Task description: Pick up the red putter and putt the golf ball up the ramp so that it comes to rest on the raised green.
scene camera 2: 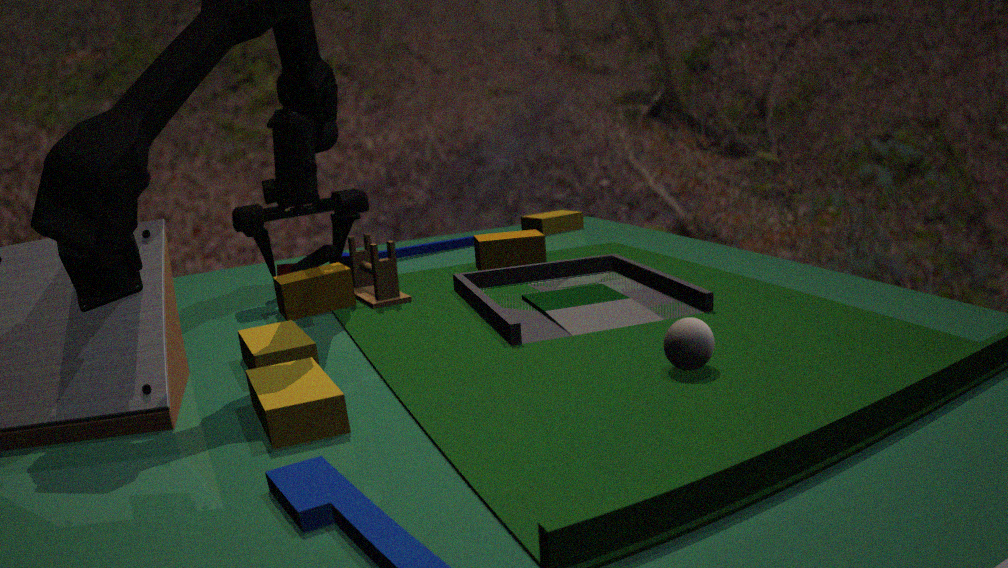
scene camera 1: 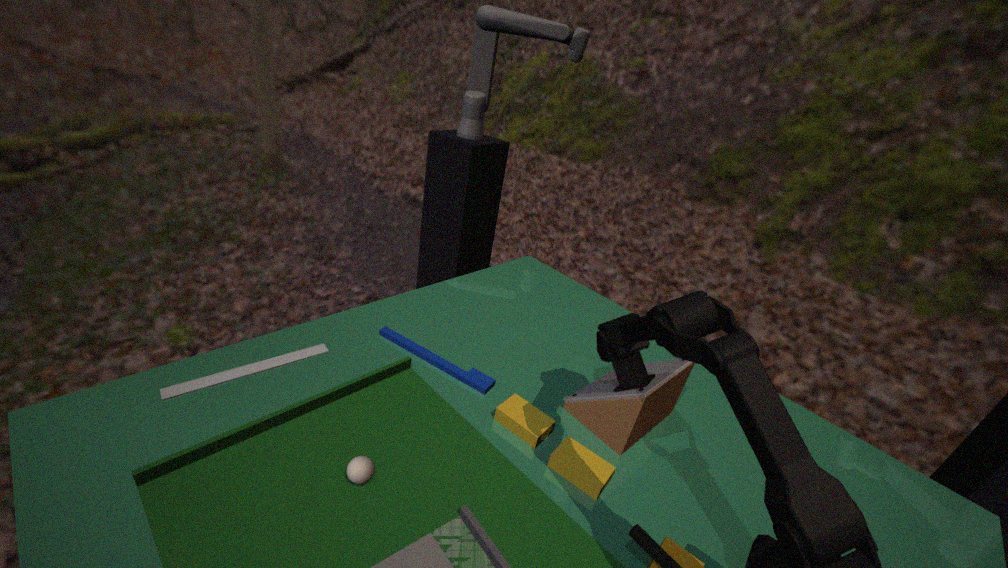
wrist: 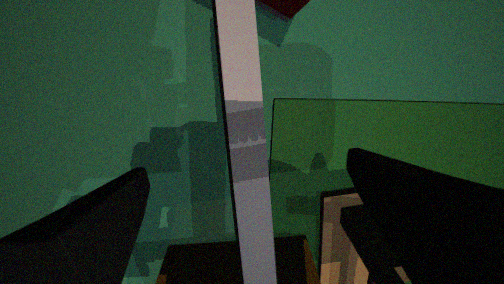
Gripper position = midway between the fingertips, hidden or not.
My gripper (scene camera 2: 305, 272) is open, with nothing in its grasp. Further things: a blue l-shaped bar (scene camera 1: 475, 379), a white bar (scene camera 1: 179, 389), a wooden putter stand (scene camera 2: 375, 281), a dark green putting mat (scene camera 2: 537, 430) and a low dark curb (scene camera 1: 146, 473).
My gripper also shows in the wrist view (wrist: 249, 167). The dark green putting mat is seen too in scene camera 1 (scene camera 1: 285, 490) and in the wrist view (wrist: 311, 137). The wrist view does not show the blue l-shaped bar: it is out of frame. The wrist view misses the white bar: it is out of frame.
